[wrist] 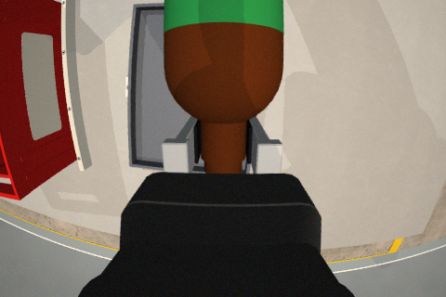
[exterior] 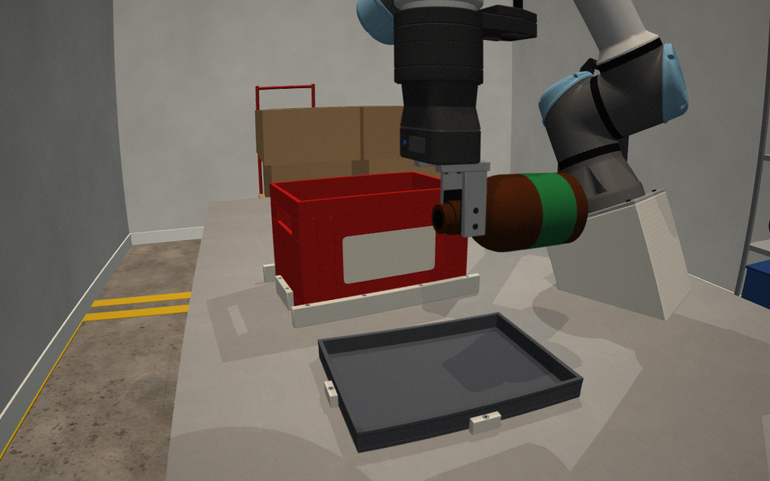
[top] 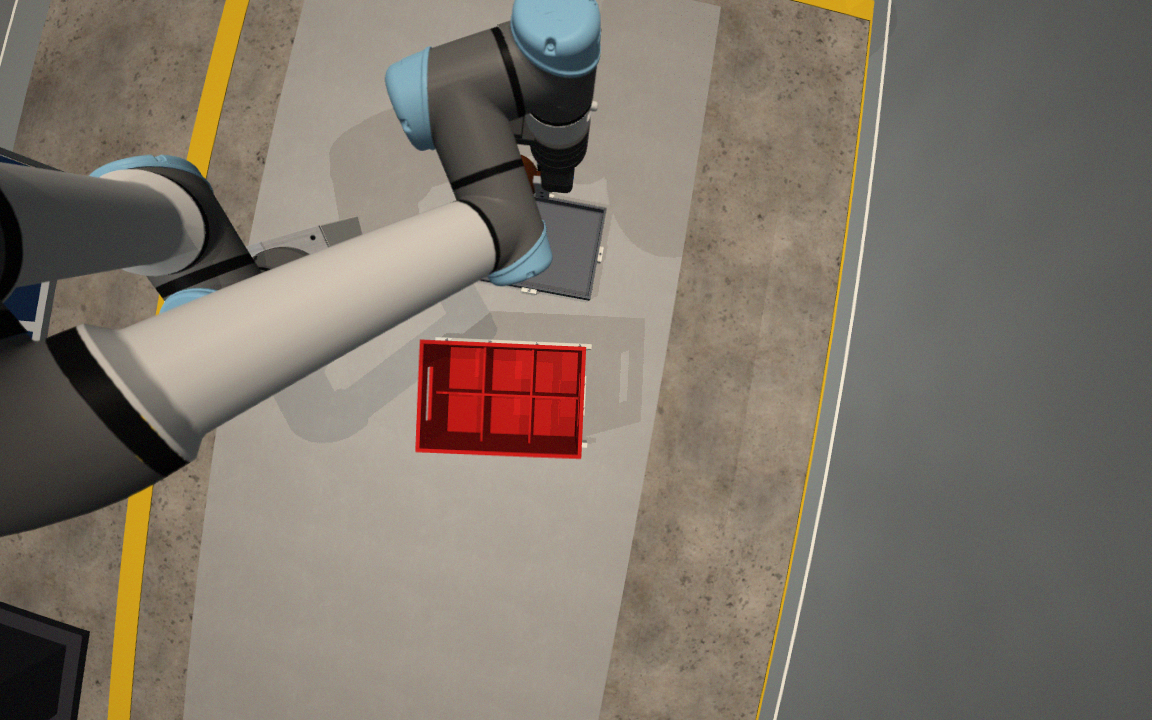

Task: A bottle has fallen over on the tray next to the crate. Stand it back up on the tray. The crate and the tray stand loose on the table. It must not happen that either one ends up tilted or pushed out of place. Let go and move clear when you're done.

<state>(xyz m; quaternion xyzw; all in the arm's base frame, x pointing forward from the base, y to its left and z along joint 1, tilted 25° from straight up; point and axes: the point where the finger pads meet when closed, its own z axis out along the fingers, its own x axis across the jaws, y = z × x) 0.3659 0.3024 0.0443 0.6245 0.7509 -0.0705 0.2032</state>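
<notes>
My gripper is now 5 cm past the bottle, 1 cm to the left of it and 1 cm above it. From my hand the other things lie so: red crate (2 cm ahead, 36 cm to the right, 12 cm below); then dark grey tray (1 cm behind, 5 cm to the right, 19 cm below).
</notes>
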